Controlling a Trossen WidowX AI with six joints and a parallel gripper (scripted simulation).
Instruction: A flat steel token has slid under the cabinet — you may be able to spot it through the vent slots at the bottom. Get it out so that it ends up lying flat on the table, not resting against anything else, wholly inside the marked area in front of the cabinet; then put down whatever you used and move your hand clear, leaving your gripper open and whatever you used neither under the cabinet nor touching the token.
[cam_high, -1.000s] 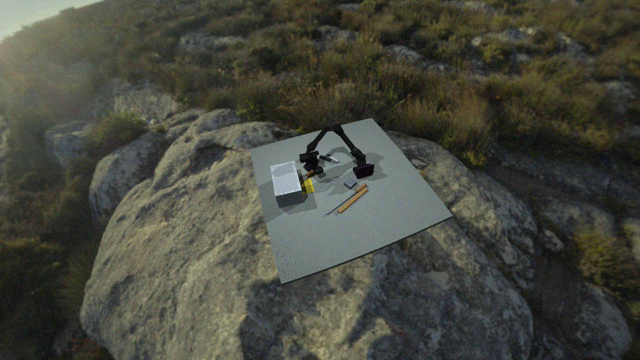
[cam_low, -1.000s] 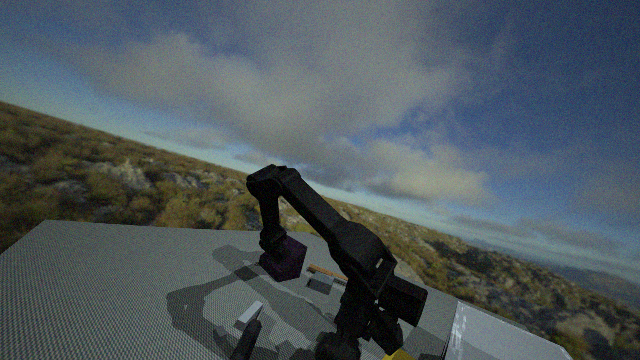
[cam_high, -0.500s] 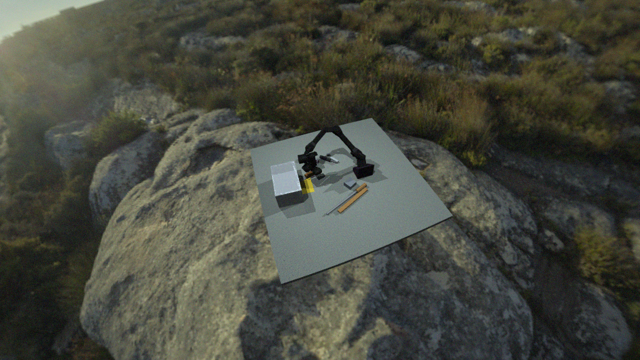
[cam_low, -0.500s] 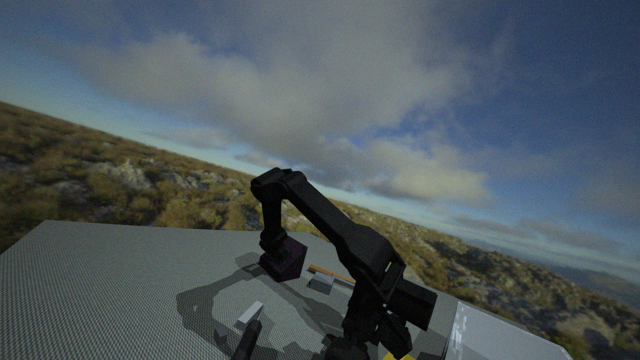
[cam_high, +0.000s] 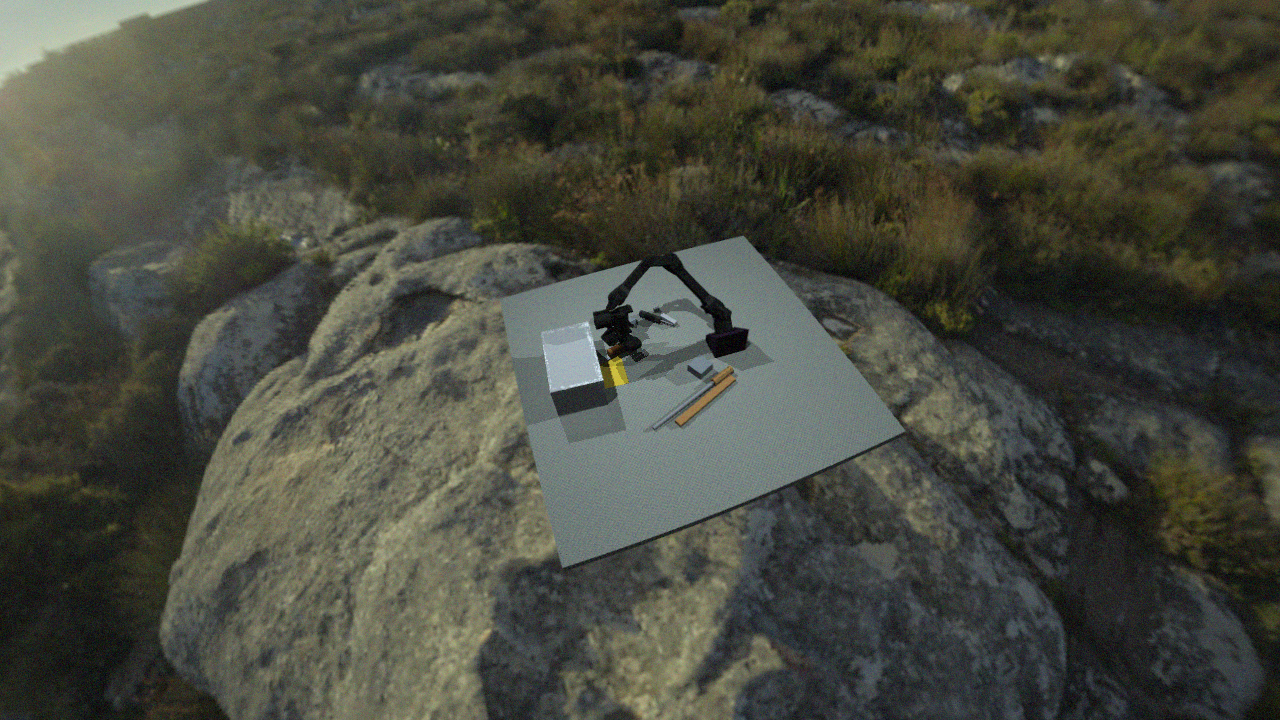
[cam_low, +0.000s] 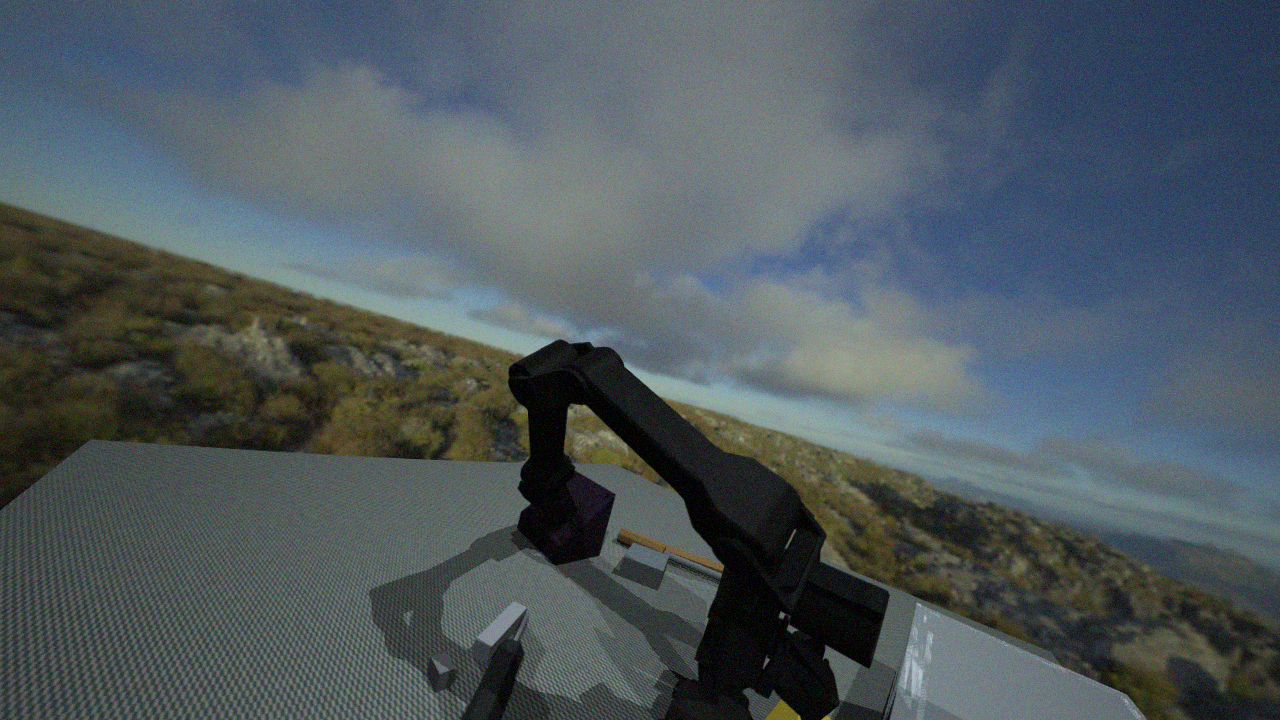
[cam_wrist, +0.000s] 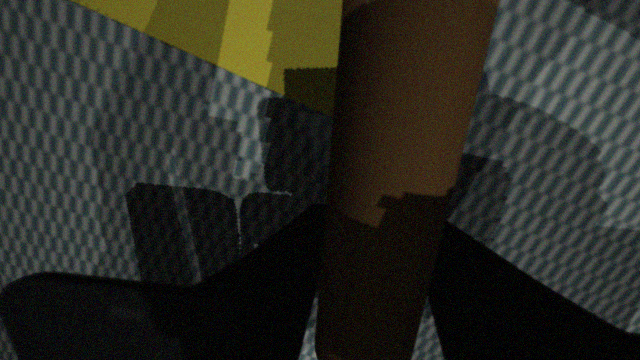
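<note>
The grey bar is 23 cm behind my gripper tip and 7 cm to the right of it. Round my gripper tip: grey block (23 cm to the left, 23 cm behind, 1 cm above); small grey cube (21 cm behind, 15 cm to the right); wooden stick (37 cm to the left, 18 cm behind).
</note>
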